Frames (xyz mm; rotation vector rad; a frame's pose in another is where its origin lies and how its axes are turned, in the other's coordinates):
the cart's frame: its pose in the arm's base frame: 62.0 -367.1 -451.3 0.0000 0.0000 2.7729
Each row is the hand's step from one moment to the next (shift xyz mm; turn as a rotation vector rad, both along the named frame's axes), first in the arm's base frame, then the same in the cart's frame.
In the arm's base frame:
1: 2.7 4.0 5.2 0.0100 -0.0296 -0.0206
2: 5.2 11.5 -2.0 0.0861 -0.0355 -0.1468
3: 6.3 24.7 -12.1 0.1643 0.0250 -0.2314
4: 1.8 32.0 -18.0 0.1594 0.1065 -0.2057
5: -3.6 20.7 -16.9 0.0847 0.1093 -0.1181
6: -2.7 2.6 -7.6 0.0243 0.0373 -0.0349
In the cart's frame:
1: -1.1 -4.7 5.2 -0.0200 0.0240 -0.0206
2: -0.7 -12.6 -2.0 -0.0931 0.0021 -0.1468
3: 3.0 -25.3 -12.1 -0.1442 -0.0825 -0.2314
4: 9.9 -30.5 -18.0 -0.1103 -0.1568 -0.2057
5: 10.8 -18.0 -16.9 -0.0396 -0.1325 -0.1181
6: 3.5 -1.5 -7.6 -0.0092 -0.0436 -0.0349

